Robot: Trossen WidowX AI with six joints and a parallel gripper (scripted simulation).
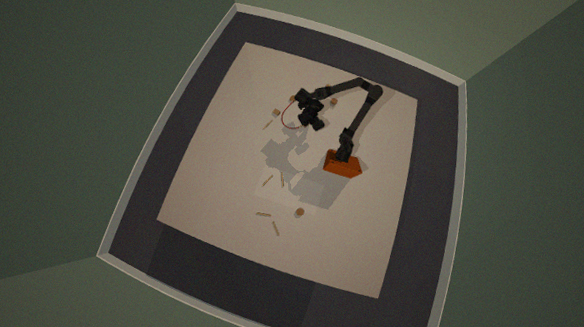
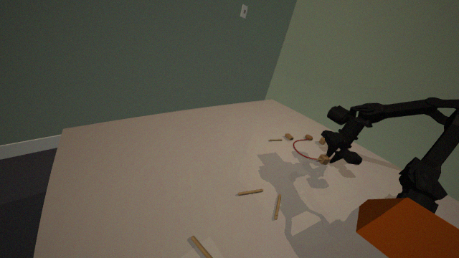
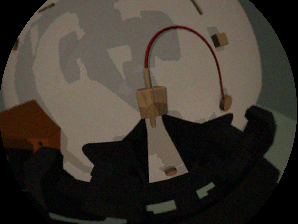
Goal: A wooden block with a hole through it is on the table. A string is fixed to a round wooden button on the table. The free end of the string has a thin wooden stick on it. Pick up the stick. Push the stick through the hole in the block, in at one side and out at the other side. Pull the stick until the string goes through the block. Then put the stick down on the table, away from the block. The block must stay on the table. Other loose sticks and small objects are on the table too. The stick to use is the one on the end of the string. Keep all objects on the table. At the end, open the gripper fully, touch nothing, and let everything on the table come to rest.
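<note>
Right now the small wooden block is 2 cm ahead of my gripper tip and 2 cm to the left of it. Also, from my gripper tip: thin wooden stick: 3 cm ahead, 4 cm to the left; then round button: 14 cm ahead, 12 cm to the right.
</note>
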